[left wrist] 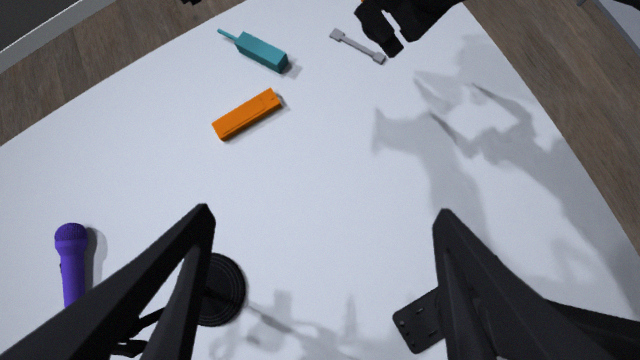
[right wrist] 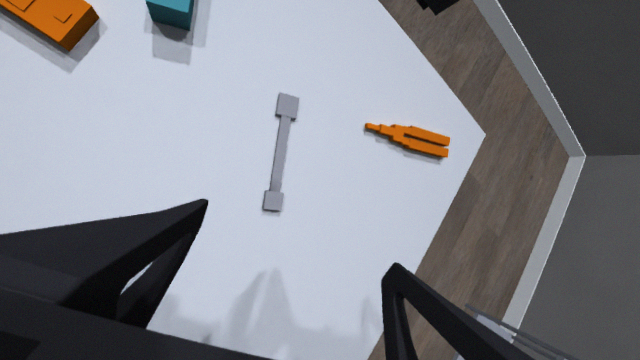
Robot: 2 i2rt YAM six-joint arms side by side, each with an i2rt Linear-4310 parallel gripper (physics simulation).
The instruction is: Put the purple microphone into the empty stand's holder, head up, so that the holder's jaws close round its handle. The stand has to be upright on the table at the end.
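Frame: origin at the left arm's base, x ahead, y left, z up, level; metres.
Seen in the pictures: left gripper, fingertip midpoint: (left wrist: 321, 214); right gripper, fingertip midpoint: (left wrist: 391, 8) (right wrist: 303, 243).
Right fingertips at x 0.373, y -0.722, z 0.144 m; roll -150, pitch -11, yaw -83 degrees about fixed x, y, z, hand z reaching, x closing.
Note:
Pixels of each thing's top centre, then the offset from my right fingertips to it. "*": a spot on its surface instead.
- purple microphone, middle of its top: (left wrist: 57, 287) dy +0.684, dx -0.003, dz -0.094 m
- round base, surface spot: (left wrist: 227, 290) * dy +0.441, dx -0.171, dz -0.129 m
- orange block, middle of its top: (left wrist: 245, 112) dy +0.248, dx +0.067, dz -0.126 m
- teal tool, middle of its top: (left wrist: 246, 41) dy +0.168, dx +0.182, dz -0.114 m
- grey bar, middle of its top: (right wrist: 281, 151) (left wrist: 357, 44) dy +0.001, dx +0.059, dz -0.137 m
- orange pliers, middle of its top: (right wrist: 412, 137) dy -0.134, dx +0.158, dz -0.134 m
The purple microphone (left wrist: 73, 270) lies on the table at the lower left of the left wrist view, its head toward the top of the view; my left finger hides its lower handle end. The black stand has a round base (left wrist: 227, 290), partly behind the same finger, and appears upright. Its dark holder (left wrist: 129, 347) shows at the lower left, with no microphone visible in it. My left gripper (left wrist: 321, 214) is open and empty, above the table. My right gripper (right wrist: 303, 243) is open and empty, above the table beside a grey bar. Neither microphone nor stand shows in the right wrist view.
An orange block (left wrist: 247, 114) (right wrist: 60, 22), a teal tool (left wrist: 262, 51) (right wrist: 171, 11), the grey bar (left wrist: 359, 46) (right wrist: 280, 152) and orange pliers (right wrist: 412, 140) lie on the table. Black right-arm parts (left wrist: 377, 25) show at the top. A black plate (left wrist: 420, 320) is at the lower right.

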